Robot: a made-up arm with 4 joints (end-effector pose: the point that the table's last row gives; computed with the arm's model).
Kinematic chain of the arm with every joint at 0, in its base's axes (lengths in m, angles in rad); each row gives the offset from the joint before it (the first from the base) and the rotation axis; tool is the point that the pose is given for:
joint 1: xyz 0 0 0.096 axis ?
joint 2: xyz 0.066 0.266 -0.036 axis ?
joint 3: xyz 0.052 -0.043 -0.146 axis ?
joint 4: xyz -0.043 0 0.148 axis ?
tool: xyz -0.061 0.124 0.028
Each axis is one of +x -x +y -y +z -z.
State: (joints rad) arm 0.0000 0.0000 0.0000 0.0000
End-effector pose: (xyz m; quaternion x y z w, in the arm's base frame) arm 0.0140 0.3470 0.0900 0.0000 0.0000 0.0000 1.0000
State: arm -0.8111 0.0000 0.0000 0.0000
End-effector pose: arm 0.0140 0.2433 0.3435 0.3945 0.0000 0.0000 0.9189
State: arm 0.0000 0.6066 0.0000 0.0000
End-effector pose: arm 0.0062 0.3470 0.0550 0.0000 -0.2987 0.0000 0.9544
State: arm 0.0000 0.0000 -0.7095 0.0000
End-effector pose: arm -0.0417 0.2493 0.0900 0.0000 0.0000 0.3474 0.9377
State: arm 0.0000 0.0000 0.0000 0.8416
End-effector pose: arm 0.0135 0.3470 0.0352 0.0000 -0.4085 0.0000 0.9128
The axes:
joint 1: -x
joint 2: -y
joint 3: -z
joint 4: -y

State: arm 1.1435 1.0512 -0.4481 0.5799
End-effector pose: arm 0.0231 0.0035 -0.2182 -0.4053 -0.4801 0.5658 0.5340
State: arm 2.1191 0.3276 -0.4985 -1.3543
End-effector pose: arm 0.0134 -0.1509 -0.1847 -0.8262 0.3763 -0.3346 0.2527
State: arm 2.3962 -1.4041 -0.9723 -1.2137
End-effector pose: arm 0.1221 -0.1606 -0.1154 -0.1970 0.7441 -0.6260 0.1247
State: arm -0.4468 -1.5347 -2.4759 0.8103
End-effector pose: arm 0.0452 0.0956 0.0364 0.9172 0.0317 0.3831 0.1049
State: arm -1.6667 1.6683 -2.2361 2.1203
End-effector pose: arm 0.1327 0.0419 0.2195 -0.0326 0.9276 -0.2823 0.2427
